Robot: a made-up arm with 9 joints. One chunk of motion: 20 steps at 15 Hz.
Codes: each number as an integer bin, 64 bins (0 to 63) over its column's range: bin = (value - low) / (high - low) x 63, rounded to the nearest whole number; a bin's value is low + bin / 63 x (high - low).
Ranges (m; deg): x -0.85..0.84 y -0.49..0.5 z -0.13..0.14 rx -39..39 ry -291..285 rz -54..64
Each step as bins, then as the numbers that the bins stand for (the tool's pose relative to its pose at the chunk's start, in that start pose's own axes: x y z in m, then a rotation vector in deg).
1 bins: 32 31 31 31 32 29
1 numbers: 0.0084 -0.0029 0.0029 -0.62 1.57 0.32
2 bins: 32 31 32 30 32 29
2 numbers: 0.0084 -0.0029 0.0071 -1.86 1.57 0.32
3 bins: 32 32 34 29 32 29
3 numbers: 0.0084 0.0129 0.0157 -3.10 1.57 0.32
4 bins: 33 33 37 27 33 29
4 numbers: 0.0352 0.0286 0.0286 -5.57 10.71 0.32
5 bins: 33 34 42 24 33 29
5 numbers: 0.0352 0.0443 0.0500 -9.29 10.71 0.32
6 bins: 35 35 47 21 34 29
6 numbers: 0.0889 0.0600 0.0714 -13.00 19.86 0.32
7 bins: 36 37 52 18 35 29
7 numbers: 0.1157 0.0914 0.0929 -16.71 29.00 0.32
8 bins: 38 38 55 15 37 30
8 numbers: 0.1694 0.1071 0.1057 -20.43 47.29 2.19
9 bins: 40 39 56 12 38 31
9 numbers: 0.2230 0.1229 0.1100 -24.14 56.43 4.06
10 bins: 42 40 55 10 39 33
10 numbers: 0.2767 0.1386 0.1057 -26.62 65.57 7.81
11 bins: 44 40 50 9 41 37
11 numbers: 0.3303 0.1386 0.0843 -27.86 83.86 15.30
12 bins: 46 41 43 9 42 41
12 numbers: 0.3840 0.1543 0.0543 -27.86 93.00 22.79
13 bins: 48 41 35 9 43 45
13 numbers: 0.4376 0.1543 0.0200 -27.86 102.14 30.29
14 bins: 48 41 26 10 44 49
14 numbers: 0.4376 0.1543 -0.0186 -26.62 111.29 37.78
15 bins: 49 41 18 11 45 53
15 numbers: 0.4644 0.1543 -0.0529 -25.38 120.43 45.27
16 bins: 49 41 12 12 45 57
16 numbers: 0.4644 0.1543 -0.0786 -24.14 120.43 52.76
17 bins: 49 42 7 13 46 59
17 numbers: 0.4644 0.1700 -0.1000 -22.90 129.57 56.51
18 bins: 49 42 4 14 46 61
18 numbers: 0.4644 0.1700 -0.1129 -21.67 129.57 60.25
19 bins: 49 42 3 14 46 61
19 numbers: 0.4644 0.1700 -0.1171 -21.67 129.57 60.25
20 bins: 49 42 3 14 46 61
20 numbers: 0.4644 0.1700 -0.1171 -21.67 129.57 60.25
